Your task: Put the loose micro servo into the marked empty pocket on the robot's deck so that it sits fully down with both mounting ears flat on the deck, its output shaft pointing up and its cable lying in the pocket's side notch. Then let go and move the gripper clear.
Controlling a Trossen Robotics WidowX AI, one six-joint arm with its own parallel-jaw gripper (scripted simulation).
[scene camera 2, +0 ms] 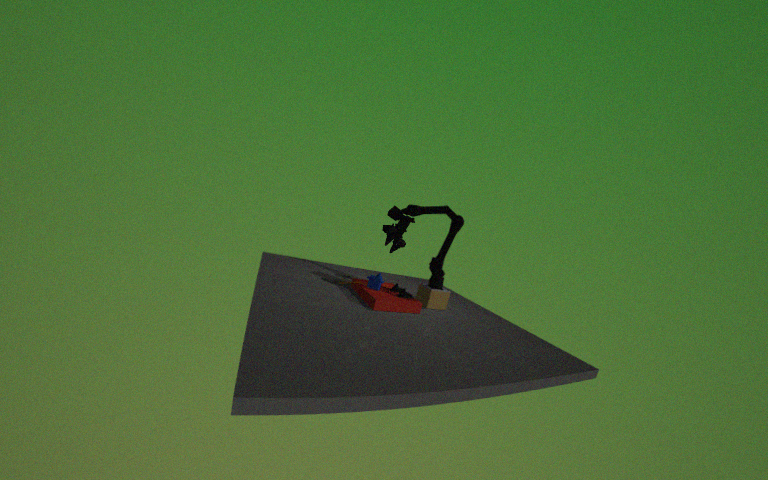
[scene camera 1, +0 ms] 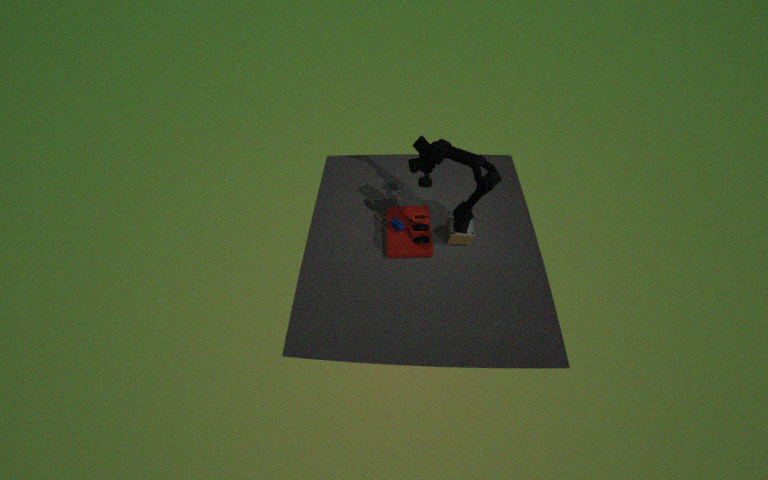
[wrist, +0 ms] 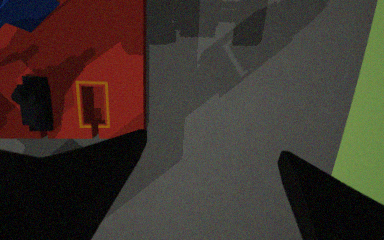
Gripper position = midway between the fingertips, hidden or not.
My gripper [wrist: 211, 146] is open, with nothing in its grasp. Also in view: a red deck [scene camera 1: 401, 244].
The red deck shows as well in scene camera 2 [scene camera 2: 383, 300] and in the wrist view [wrist: 66, 48].
